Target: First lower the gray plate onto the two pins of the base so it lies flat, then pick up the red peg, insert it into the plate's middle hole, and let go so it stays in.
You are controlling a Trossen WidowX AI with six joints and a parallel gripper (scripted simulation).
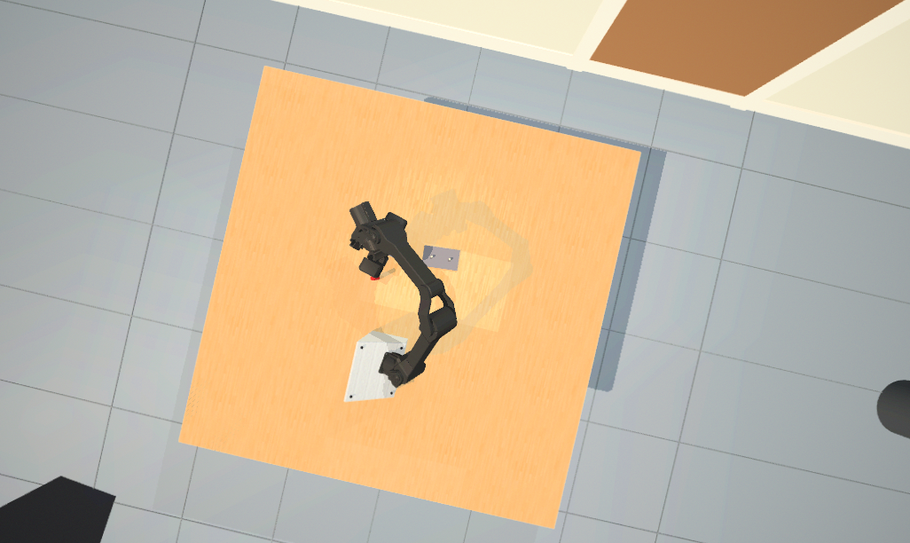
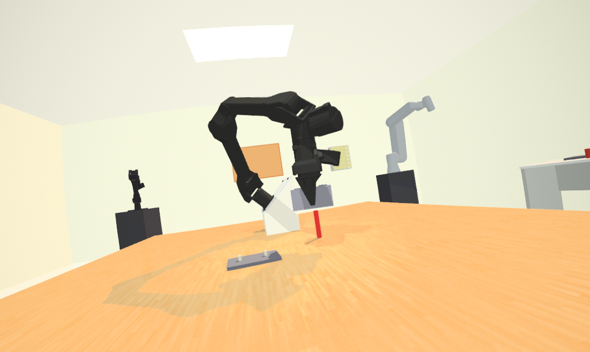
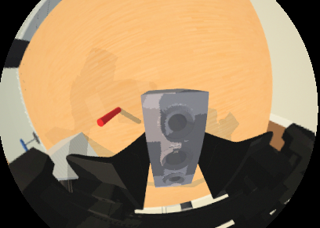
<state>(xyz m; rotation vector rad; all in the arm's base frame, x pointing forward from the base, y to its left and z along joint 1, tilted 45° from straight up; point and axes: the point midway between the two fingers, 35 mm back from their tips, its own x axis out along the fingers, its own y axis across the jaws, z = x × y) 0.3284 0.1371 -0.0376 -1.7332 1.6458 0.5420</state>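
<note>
My gripper tip is 2 cm short of the base, 16 cm to the left of it and 10 cm above it. Also, from my gripper tip: red peg 11 cm behind, 2 cm to the left, 7 cm below; then gray plate 3 cm above.
</note>
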